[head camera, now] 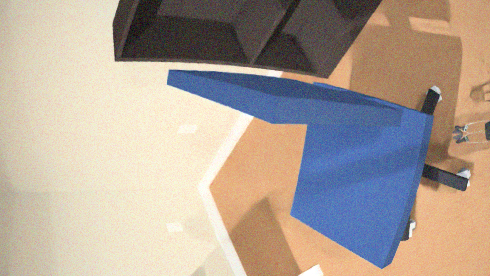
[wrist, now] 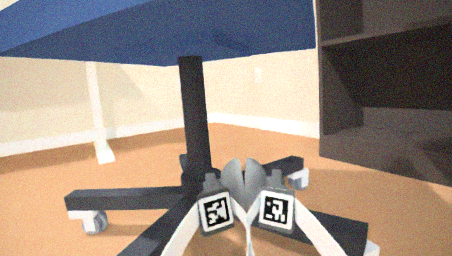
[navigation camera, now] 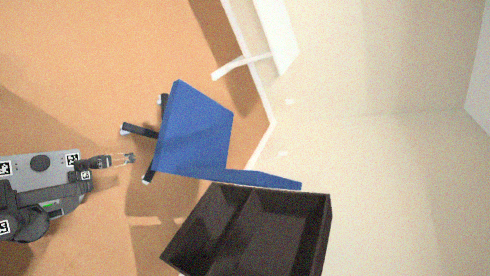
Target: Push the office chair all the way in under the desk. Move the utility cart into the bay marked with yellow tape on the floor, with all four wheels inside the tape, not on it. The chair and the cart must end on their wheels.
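Observation:
The blue office chair stands upright on its wheels, its backrest beside the dark shelf unit. Its black column and legs show in the wrist view. My gripper is shut and empty, low in front of the chair, between two of its spread legs and just outside the seat's edge. The white desk stands by the wall, apart from the chair; part of it shows in the navigation view. The utility cart and the yellow tape do not show in the current views.
The dark shelf unit stands close beside the chair's backrest. White baseboards meet at a room corner beyond the chair. My base is on the floor to the left in the navigation view.

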